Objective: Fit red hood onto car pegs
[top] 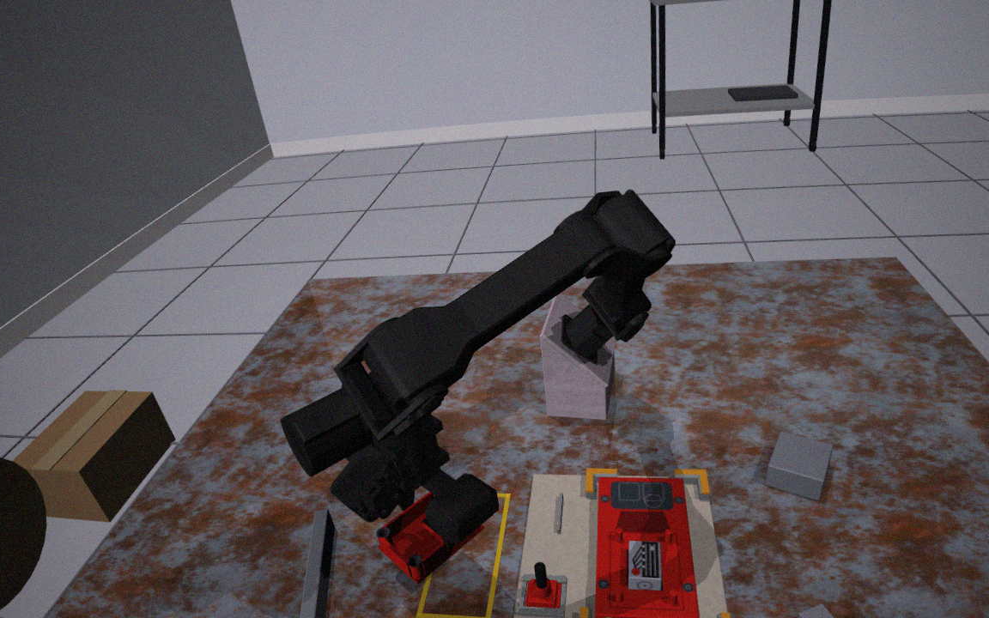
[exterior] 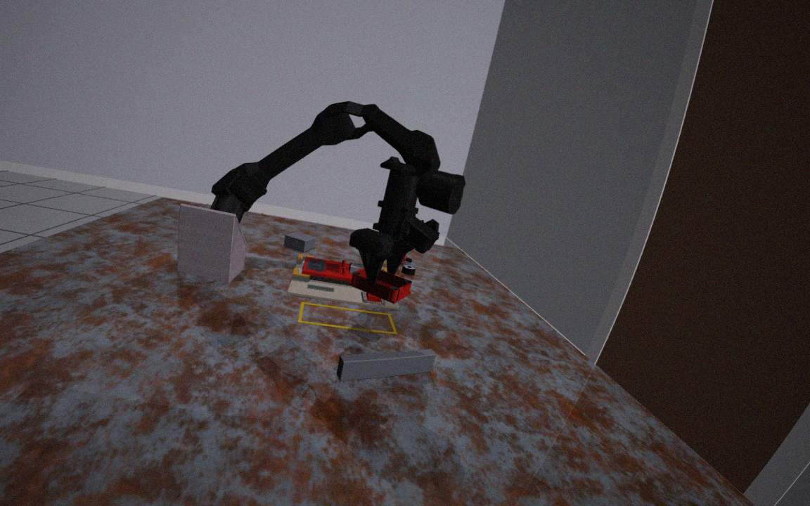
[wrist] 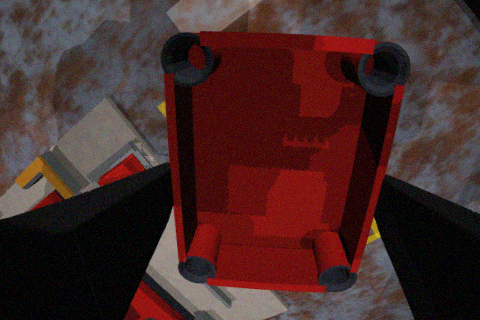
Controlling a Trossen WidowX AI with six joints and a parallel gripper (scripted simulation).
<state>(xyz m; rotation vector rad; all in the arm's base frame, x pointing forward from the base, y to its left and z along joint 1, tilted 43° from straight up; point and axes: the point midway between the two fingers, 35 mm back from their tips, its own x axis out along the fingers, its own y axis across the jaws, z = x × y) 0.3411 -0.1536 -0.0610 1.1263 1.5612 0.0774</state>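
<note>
The red hood lies 1 cm below my gripper tip. Round my gripper tip: engine block: 1 cm behind, 24 cm to the left, 7 cm below; then jig: 4 cm behind, 22 cm to the left, 8 cm below.
</note>
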